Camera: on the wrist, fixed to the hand. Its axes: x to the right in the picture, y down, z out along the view.
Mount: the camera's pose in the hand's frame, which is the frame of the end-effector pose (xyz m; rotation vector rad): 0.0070 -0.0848 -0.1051 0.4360 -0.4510 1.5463
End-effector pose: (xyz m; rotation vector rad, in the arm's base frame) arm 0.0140 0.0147 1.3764 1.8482 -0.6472 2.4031
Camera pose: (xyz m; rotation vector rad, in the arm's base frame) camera -0.0604 0.1271 1.3870 -0.9363 0.9077 -1.0254
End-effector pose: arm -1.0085 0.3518 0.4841 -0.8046 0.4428 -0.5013
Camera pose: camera -1.0821 0.2384 0.4832 0.0144 0.3900 0.9853
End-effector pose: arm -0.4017 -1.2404 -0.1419 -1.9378 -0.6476 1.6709
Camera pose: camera -0.2995 -1.1777 -0.0794 1.3396 -1.1333 -2.1975
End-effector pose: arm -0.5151 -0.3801 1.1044 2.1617 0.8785 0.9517
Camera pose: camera -0.6218 -0.2971 1.1028 -2.6325 0.9554 -0.6487
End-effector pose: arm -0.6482 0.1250 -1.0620 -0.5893 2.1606 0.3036
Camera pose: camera -0.6800 0.0068 -1.0046 1.3576 1.7047 0.6370
